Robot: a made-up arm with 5 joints. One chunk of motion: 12 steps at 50 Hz.
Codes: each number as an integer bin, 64 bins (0 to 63) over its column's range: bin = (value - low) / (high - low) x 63, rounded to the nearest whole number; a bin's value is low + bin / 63 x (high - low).
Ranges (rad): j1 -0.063..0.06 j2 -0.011..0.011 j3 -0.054..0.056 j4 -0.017..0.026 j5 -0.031..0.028
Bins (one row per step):
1: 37 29 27 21 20
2: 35 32 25 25 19
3: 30 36 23 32 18
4: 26 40 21 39 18
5: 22 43 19 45 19
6: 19 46 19 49 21
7: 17 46 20 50 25
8: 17 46 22 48 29
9: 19 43 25 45 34
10: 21 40 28 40 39
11: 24 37 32 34 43
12: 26 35 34 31 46
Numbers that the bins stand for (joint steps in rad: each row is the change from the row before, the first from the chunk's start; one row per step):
1: 0.00924 -0.00087 -0.00686 -0.00267 -0.01227
2: 0.00533 0.00017 -0.01035 0.00006 -0.01321
3: -0.00443 0.00157 -0.01384 0.00484 -0.01414
4: -0.01224 0.00297 -0.01733 0.00962 -0.01414
5: -0.02005 0.00402 -0.02083 0.01371 -0.01321
6: -0.02590 0.00506 -0.02083 0.01644 -0.01133
7: -0.02981 0.00506 -0.01908 0.01713 -0.00759
8: -0.02981 0.00506 -0.01559 0.01576 -0.00384
9: -0.02590 0.00402 -0.01035 0.01371 0.00084
10: -0.02200 0.00297 -0.00511 0.01030 0.00552
11: -0.01614 0.00192 0.00187 0.00621 0.00927
12: -0.01224 0.00122 0.00537 0.00416 0.01208

